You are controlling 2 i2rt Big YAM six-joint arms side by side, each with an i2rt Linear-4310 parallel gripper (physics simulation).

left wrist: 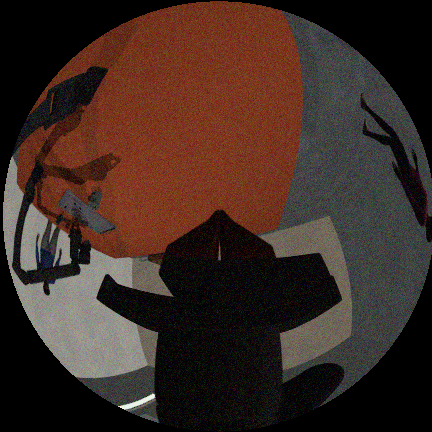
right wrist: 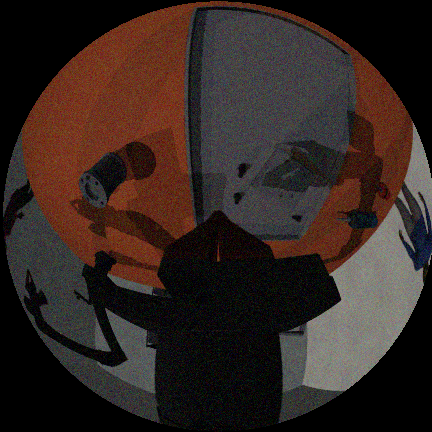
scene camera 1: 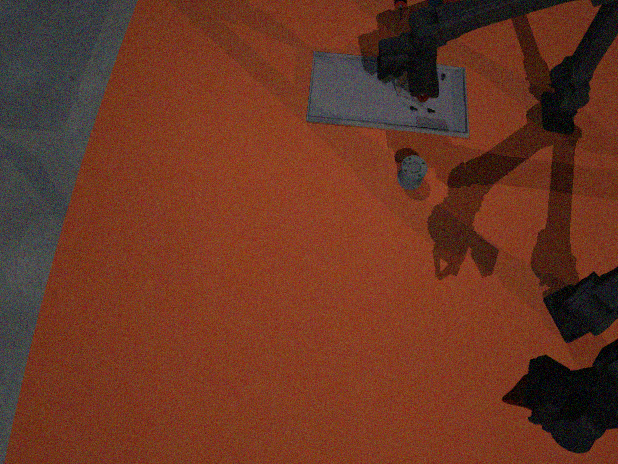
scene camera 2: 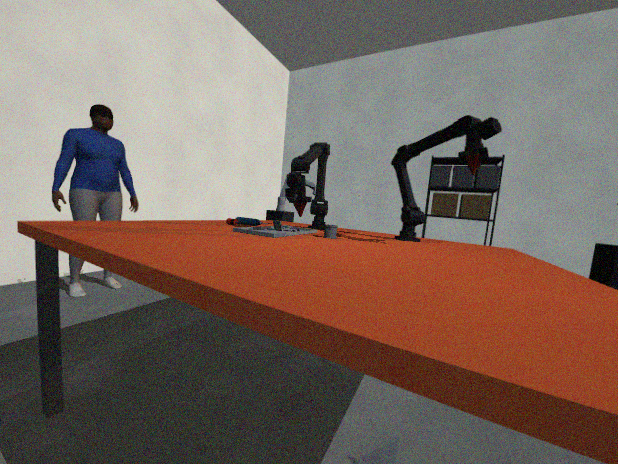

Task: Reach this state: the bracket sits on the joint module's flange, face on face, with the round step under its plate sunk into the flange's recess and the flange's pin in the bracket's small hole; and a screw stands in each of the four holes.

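Places are measured from the left arm's base along level axes (x ahead, y left, z up), in centimetres.
Pixels of known places: left gripper, fingertip midpoint: (left wrist: 219,215) (scene camera 1: 504,400) (scene camera 2: 472,174); right gripper, fingertip midpoint: (left wrist: 76,217) (right wrist: 217,216) (scene camera 1: 422,101) (scene camera 2: 300,216); left arm's base, origin of the base link: (right wrist: 104,256) (scene camera 1: 568,314) (scene camera 2: 407,240); right arm's base, origin of the base link: (scene camera 1: 556,114) (scene camera 2: 318,228).
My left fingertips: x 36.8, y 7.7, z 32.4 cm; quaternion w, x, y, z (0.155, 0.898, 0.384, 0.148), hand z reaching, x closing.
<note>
Ahead of a thing's pixels: the offset from my left fingertips to its top centre. "spot": to the spot under its first point.
The grey joint module {dx -16.8, dy -53.7, dz -26.0 cm} (scene camera 1: 412,172) (scene camera 2: 330,231) (left wrist: 95,199) (right wrist: 103,179) stands upright on the table beside the tray, its flange with empty-looking holes facing up. The grey bracket (right wrist: 290,176) lies in the tray {dx -23.3, dy -78.1, dz -30.8 cm} (scene camera 1: 345,95) (scene camera 2: 246,230) (right wrist: 270,65), apart from the module; in scene camera 1 my right gripper partly hides it. Three dark screws {dx -27.2, dy -71.2, dz -30.9 cm} (scene camera 1: 413,108) {dx -31.3, dy -68.9, dz -30.9 cm} (scene camera 1: 431,110) {dx -39.9, dy -77.6, dz -30.9 cm} (scene camera 1: 443,76) (right wrist: 243,169) (right wrist: 238,197) (right wrist: 297,218) show in the tray. My right gripper (scene camera 1: 422,98) (scene camera 2: 300,213) (right wrist: 217,216) is shut and empty above the tray. My left gripper (scene camera 1: 506,399) (scene camera 2: 474,172) (left wrist: 219,215) is shut and empty, high above the table.
A blue screwdriver {spot: dx -48.1, dy -100.6, dz -30.4 cm} (scene camera 2: 246,221) (right wrist: 363,220) lies on the table beside the tray, near a small red object {dx -41.3, dy -105.7, dz -29.0 cm} (right wrist: 383,190). A person in blue (scene camera 2: 97,160) stands behind the table, and a shelf unit (scene camera 2: 465,189) stands behind the left arm.
</note>
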